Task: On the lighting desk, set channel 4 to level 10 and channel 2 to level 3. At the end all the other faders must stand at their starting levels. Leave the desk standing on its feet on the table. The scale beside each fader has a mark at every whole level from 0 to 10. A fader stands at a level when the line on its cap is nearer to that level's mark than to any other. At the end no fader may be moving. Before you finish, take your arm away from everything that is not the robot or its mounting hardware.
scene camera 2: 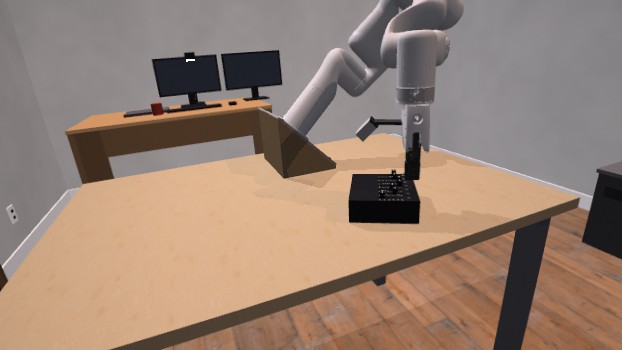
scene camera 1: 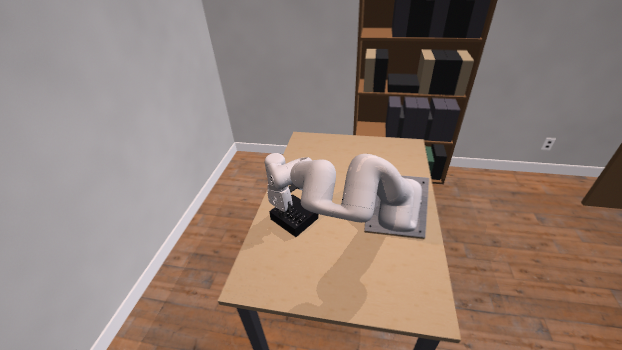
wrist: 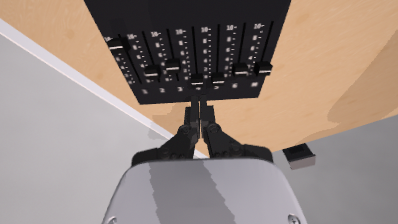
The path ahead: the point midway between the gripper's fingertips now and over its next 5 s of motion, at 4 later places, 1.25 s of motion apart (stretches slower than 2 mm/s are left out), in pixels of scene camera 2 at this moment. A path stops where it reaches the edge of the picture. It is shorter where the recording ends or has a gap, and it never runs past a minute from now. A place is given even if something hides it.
My gripper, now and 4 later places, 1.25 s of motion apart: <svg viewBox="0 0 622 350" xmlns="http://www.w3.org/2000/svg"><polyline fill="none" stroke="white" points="411,178 411,184 408,184 399,184 391,183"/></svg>
